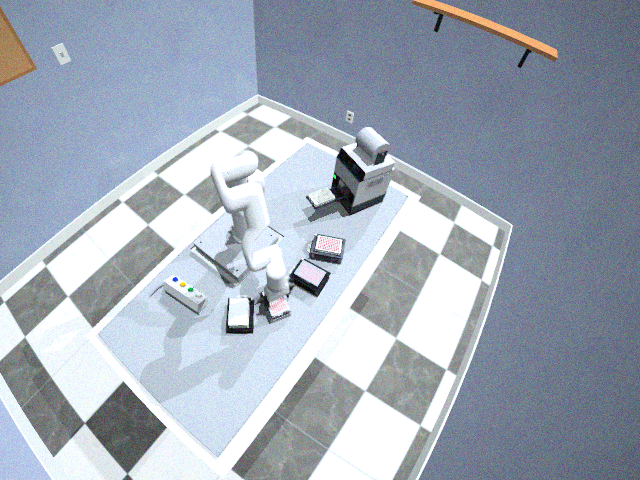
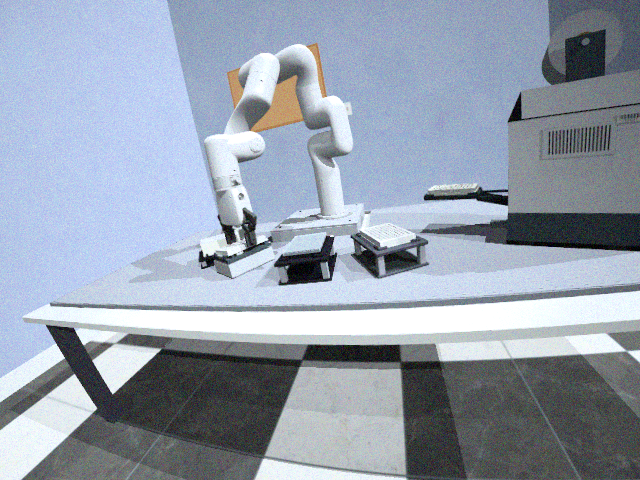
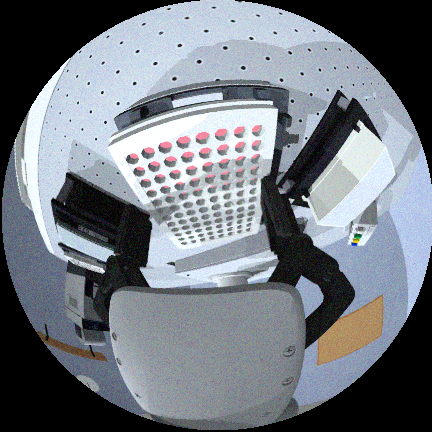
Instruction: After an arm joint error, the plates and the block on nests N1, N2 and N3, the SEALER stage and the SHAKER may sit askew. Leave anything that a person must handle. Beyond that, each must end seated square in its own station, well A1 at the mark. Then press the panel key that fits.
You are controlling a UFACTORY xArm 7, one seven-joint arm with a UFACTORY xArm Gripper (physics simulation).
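My gripper (image 1: pixel 273 298) (image 2: pixel 237 233) (image 3: pixel 195 201) is open and low, one finger on each long side of a white well plate with pink wells (image 1: pixel 280 307) (image 2: pixel 247 259) (image 3: pixel 197 177). This plate lies turned askew on its dark nest (image 3: pixel 189 95). A white block (image 1: pixel 238 311) (image 3: pixel 348 173) sits on a dark station next to it. A sealed pinkish plate (image 1: pixel 309 272) (image 2: pixel 305 242) lies on the middle nest. Another pink-welled plate (image 1: pixel 329 244) (image 2: pixel 388 233) lies on the far nest. A pale plate (image 1: pixel 321 196) (image 2: pixel 453 189) lies on the sealer's stage.
The sealer machine (image 1: pixel 364 178) (image 2: pixel 573 160) stands at the far end of the table (image 1: pixel 207 392) (image 2: pixel 413 299). A key panel with blue, yellow and green keys (image 1: pixel 185 291) (image 3: pixel 360 235) stands left of the block. The arm's base plate (image 1: pixel 219 258) lies behind the nests.
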